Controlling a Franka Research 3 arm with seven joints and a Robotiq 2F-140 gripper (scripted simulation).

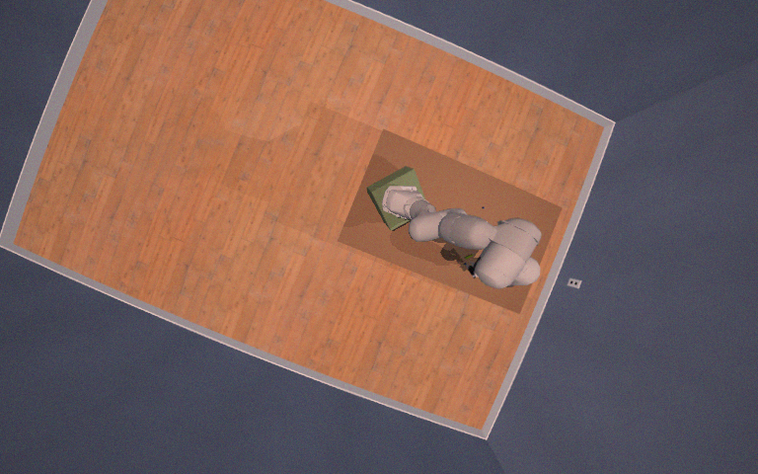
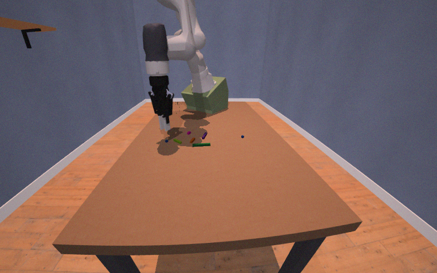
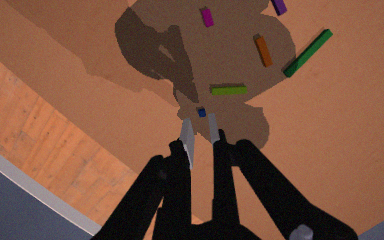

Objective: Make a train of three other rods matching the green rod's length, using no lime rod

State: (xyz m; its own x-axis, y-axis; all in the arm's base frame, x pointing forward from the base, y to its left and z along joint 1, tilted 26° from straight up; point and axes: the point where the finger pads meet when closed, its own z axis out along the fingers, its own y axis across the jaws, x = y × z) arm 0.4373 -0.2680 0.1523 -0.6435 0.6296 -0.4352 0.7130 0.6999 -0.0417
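The lime rod lies 90 mm below my hand, 50 mm to the left of it and 20 mm ahead of it. Round my hand: green rod (150 mm to the left, 90 mm below, 90 mm ahead); orange rod (120 mm to the left, 90 mm below, 30 mm ahead); magenta rod (120 mm to the left, 90 mm below, 60 mm behind).
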